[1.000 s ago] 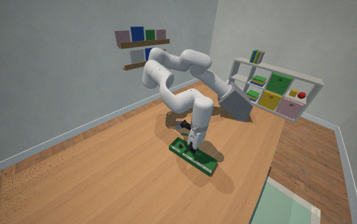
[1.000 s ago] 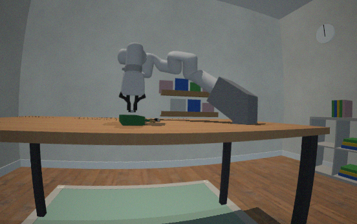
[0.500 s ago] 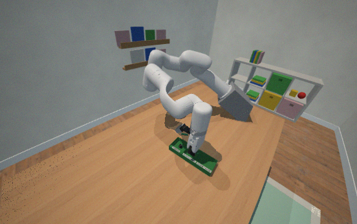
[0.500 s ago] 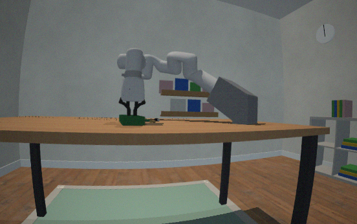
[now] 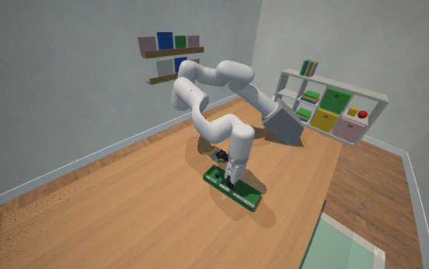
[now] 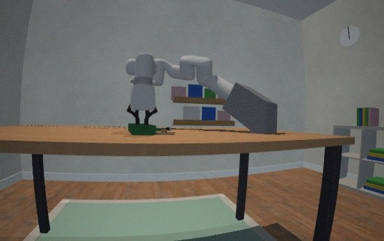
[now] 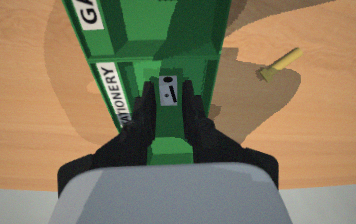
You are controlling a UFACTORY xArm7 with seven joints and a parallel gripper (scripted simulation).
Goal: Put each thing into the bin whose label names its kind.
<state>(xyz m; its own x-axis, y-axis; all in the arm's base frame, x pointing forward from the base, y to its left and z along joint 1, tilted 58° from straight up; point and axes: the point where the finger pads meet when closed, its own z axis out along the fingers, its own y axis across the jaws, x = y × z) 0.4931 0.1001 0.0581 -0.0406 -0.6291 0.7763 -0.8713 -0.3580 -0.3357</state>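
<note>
The white-grey piece lies 20 mm below my hand. The rest, counted from my hand: black die: 80 mm to the right, 20 mm below; yellow piece: 100 mm behind, 30 mm below, 10 mm to the right; green battery: 120 mm to the right, 100 mm behind, 30 mm below.
</note>
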